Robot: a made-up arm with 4 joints.
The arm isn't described. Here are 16 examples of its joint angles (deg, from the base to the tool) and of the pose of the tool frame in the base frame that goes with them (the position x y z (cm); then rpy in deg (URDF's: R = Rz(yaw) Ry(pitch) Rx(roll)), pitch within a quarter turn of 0, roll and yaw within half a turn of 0).
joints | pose
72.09 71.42 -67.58 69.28 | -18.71 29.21 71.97 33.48 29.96 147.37
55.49 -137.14 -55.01 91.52 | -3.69 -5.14 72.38 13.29 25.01 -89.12
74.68 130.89 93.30 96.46 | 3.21 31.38 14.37 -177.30 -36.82 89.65
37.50 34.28 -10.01 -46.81 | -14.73 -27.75 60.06 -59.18 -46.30 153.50
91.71 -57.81 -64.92 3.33 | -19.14 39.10 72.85 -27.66 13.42 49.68
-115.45 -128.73 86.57 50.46 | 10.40 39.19 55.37 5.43 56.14 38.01
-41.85 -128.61 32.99 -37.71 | -23.73 51.57 30.86 -72.09 71.14 38.00
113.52 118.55 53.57 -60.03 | 15.19 -24.81 42.64 -100.16 -34.81 -130.90
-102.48 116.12 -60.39 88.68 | 4.92 25.25 9.24 -136.96 -31.94 0.05
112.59 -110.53 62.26 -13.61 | -6.87 52.17 27.30 143.97 -47.26 131.40
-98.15 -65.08 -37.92 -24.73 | 14.02 38.37 14.43 126.91 -3.12 122.45
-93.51 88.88 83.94 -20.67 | -23.44 -31.92 46.52 -6.62 63.55 -116.75
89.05 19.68 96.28 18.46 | -23.95 -24.15 19.29 175.56 -46.38 -95.43
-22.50 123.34 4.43 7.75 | 11.52 4.85 -3.63 -163.96 -17.02 -25.33
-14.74 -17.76 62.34 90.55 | -11.42 -26.73 37.93 105.04 36.29 -9.71
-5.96 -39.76 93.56 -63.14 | -27.63 43.16 52.21 -74.66 -31.74 32.66
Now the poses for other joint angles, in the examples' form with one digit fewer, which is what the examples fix.
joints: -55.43 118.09 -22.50 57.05
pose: 12.3 21.0 3.8 -141.9 -28.5 -7.7
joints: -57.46 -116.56 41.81 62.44
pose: 19.2 30.4 54.4 -29.9 38.4 -22.5
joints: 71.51 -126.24 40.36 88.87
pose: -41.3 22.4 48.8 89.4 -56.1 -94.1
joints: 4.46 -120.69 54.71 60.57
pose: -18.0 34.5 67.7 -15.0 -32.8 -10.1
